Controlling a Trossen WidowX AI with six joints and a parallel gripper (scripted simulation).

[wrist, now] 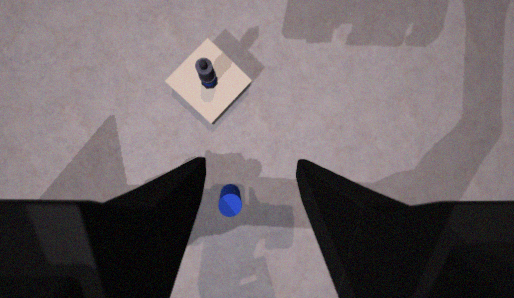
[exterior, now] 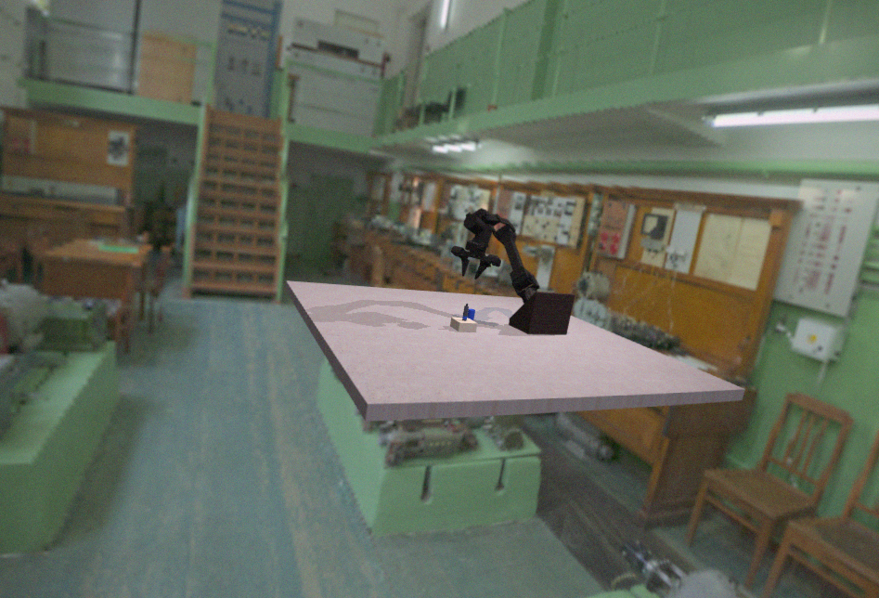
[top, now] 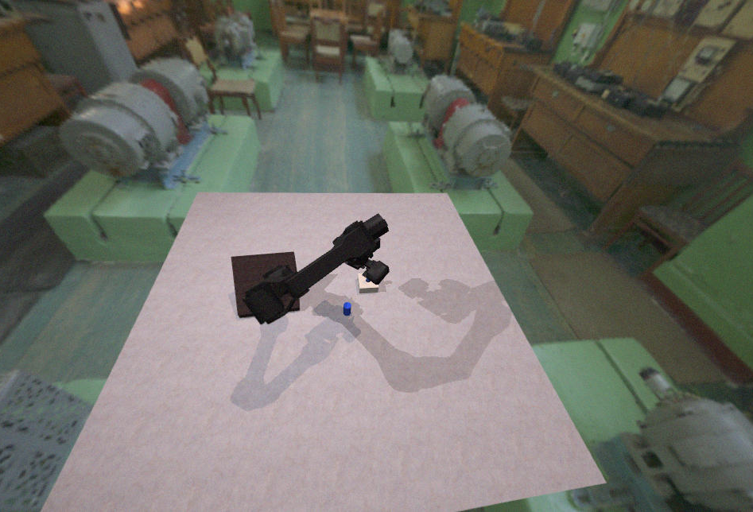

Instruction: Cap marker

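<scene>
Right now the blue cap is 60 mm behind my gripper tip, 30 mm to the right of it and 150 mm below it.
</scene>
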